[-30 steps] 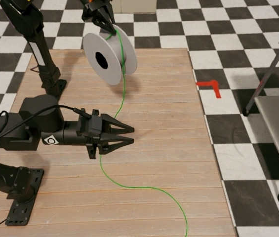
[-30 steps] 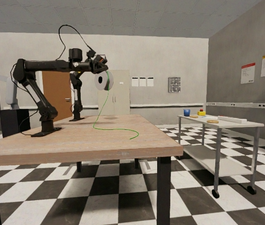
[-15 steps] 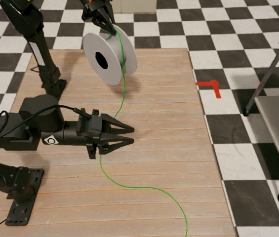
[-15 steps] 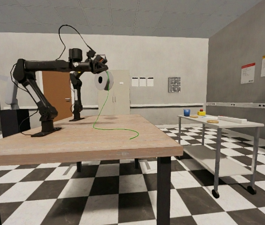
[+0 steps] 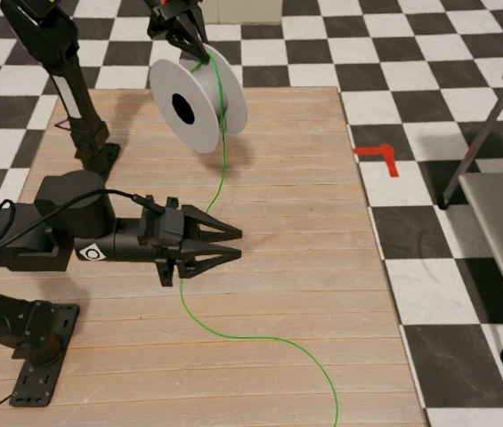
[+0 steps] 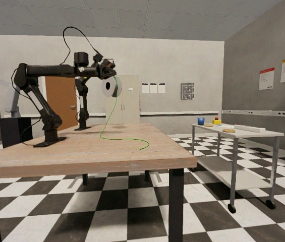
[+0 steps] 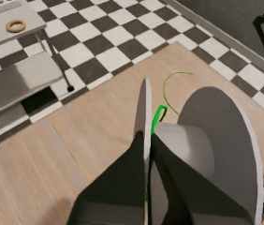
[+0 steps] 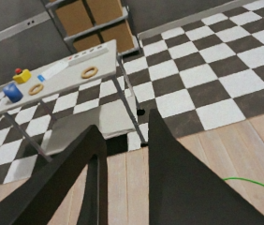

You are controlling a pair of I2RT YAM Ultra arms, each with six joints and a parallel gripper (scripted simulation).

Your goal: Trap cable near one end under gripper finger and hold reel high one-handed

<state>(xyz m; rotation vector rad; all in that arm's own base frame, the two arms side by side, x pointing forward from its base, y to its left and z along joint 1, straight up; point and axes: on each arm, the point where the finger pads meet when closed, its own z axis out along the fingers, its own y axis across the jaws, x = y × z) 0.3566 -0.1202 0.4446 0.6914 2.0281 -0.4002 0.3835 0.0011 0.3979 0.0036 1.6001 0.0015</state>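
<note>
Right now my left hand is 7 cm above the grey reel, 3 cm to the left of it and 2 cm past it.
</note>
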